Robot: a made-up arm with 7 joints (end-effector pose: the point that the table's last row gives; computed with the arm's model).
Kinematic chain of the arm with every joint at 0, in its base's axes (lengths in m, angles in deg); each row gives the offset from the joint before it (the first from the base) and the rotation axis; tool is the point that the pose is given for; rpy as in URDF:
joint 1: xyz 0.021 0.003 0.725 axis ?
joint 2: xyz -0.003 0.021 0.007 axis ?
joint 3: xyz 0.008 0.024 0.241 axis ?
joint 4: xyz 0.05 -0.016 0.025 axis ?
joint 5: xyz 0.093 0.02 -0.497 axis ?
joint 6: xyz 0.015 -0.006 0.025 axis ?
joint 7: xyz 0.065 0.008 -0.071 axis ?
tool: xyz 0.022 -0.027 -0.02 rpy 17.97 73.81 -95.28
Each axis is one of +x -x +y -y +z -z.
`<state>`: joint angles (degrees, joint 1 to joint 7).
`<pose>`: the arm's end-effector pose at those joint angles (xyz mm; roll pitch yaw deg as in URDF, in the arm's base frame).
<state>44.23 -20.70 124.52 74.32 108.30 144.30 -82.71</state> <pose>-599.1 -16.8 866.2 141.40 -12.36 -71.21</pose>
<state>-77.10 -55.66 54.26 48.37 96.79 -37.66 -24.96</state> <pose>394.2 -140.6 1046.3 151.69 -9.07 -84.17</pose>
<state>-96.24 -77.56 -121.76 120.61 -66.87 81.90 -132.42</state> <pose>-274.8 669.6 567.6 53.31 84.92 -152.04</pose>
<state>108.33 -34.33 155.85 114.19 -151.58 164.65 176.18</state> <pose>-23.8 -599.3 1007.2 -92.26 -17.45 106.88</pose>
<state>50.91 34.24 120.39 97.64 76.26 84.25 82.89</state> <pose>-400.4 267.4 1241.0 -100.31 -11.67 -90.62</pose>
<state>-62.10 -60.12 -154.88 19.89 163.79 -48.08 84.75</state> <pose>31.8 -96.3 470.9 164.20 22.98 -48.69</pose>
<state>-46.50 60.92 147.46 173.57 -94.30 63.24 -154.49</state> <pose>592.1 -443.8 1150.5 0.07 -3.32 7.88</pose>
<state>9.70 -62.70 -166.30 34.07 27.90 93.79 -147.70</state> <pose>12.9 -116.1 360.5 154.01 -22.96 -22.95</pose>
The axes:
joint 1: +z
joint 2: +y
joint 3: +z
joint 4: -y
joint 5: -z
joint 6: +y
joint 7: -z

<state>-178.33 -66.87 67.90 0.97 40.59 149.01 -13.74</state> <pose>-122.6 -119.2 636.0 -54.90 0.57 31.71</pose>
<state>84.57 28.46 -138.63 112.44 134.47 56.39 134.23</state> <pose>331.1 -56.4 1420.8 -65.18 -38.81 53.18</pose>
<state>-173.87 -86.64 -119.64 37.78 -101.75 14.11 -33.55</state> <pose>-155.2 398.6 577.4 82.31 28.40 136.88</pose>
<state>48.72 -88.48 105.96 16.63 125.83 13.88 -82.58</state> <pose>-46.8 425.4 731.2 50.77 5.41 60.79</pose>
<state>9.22 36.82 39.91 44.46 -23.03 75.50 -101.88</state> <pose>179.2 394.6 412.1 165.41 49.42 -135.54</pose>
